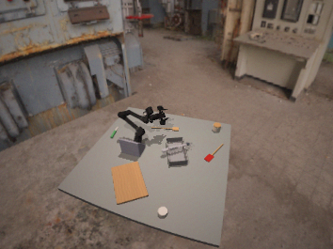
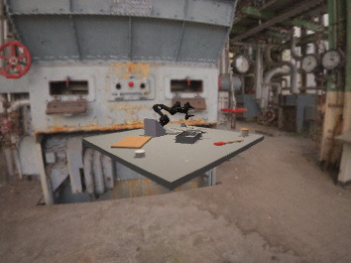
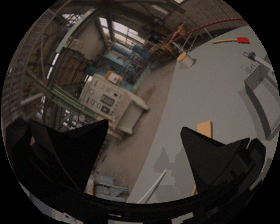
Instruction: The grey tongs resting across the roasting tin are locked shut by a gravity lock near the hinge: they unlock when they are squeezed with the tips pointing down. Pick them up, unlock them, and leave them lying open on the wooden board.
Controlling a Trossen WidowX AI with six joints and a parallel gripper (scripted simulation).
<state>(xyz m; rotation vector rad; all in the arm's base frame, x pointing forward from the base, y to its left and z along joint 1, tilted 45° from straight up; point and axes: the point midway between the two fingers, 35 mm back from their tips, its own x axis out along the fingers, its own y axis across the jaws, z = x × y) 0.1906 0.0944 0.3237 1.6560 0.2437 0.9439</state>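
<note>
Right now the grey tongs is 16 cm ahead of my gripper tip, 27 cm to the right of it and 16 cm below it. Also, from my gripper tip: red spatula: 49 cm ahead, 25 cm to the right, 22 cm below; then grey roasting tin: 14 cm ahead, 30 cm to the right, 20 cm below; then jar: 51 cm ahead, 13 cm to the left, 19 cm below.
</note>
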